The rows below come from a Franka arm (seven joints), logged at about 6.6 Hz.
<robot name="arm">
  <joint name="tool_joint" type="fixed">
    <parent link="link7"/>
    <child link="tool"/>
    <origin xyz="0 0 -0.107" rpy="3.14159 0 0"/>
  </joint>
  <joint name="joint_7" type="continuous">
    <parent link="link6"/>
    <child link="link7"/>
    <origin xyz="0.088 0 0"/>
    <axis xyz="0 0 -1"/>
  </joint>
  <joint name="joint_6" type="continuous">
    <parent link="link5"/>
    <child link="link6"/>
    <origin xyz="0 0 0"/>
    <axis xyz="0 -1 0"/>
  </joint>
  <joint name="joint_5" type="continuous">
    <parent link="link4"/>
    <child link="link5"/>
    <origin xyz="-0.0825 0 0.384"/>
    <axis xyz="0 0 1"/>
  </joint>
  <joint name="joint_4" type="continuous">
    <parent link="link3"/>
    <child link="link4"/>
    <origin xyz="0.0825 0 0"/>
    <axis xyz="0 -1 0"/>
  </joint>
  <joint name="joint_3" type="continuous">
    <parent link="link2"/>
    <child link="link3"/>
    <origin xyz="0 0 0.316"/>
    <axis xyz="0 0 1"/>
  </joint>
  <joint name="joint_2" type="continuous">
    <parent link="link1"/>
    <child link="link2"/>
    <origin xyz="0 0 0"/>
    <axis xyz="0 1 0"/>
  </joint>
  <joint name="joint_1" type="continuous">
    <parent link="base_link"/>
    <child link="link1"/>
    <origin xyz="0 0 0.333"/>
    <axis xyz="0 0 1"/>
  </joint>
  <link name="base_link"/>
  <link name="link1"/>
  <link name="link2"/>
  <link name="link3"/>
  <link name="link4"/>
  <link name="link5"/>
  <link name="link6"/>
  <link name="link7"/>
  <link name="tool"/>
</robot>
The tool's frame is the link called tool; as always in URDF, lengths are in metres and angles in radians. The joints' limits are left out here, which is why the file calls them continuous.
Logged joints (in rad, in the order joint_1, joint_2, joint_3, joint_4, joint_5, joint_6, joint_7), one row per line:
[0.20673, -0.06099, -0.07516, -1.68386, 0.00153, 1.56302, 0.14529]
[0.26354, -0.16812, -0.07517, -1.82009, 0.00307, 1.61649, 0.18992]
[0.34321, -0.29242, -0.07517, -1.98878, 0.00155, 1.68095, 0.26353]
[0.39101, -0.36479, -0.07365, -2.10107, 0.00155, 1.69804, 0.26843]
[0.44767, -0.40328, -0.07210, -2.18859, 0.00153, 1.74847, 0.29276]
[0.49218, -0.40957, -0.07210, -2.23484, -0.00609, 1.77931, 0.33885]
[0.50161, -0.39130, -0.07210, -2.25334, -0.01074, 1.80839, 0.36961]
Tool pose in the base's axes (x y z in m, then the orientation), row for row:
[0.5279, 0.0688, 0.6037, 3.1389, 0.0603, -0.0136]
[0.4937, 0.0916, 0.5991, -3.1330, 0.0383, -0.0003]
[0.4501, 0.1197, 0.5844, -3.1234, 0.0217, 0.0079]
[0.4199, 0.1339, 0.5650, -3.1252, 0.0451, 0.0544]
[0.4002, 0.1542, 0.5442, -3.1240, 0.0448, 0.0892]
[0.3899, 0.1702, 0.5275, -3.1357, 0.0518, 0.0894]
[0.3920, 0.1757, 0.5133, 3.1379, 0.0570, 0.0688]
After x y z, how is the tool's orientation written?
As angles about the fixed x, y, z axes (roll, pitch, yaw), in radians.
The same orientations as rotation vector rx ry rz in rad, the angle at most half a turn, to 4 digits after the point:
[3.1378, -0.0212, -0.0947]
[-3.1324, 0.0007, 0.0600]
[-3.1233, -0.0120, 0.0340]
[-3.1245, -0.0844, 0.0712]
[-3.1221, -0.1387, 0.0712]
[-3.1338, -0.1399, 0.0816]
[3.1328, 0.1080, -0.0891]

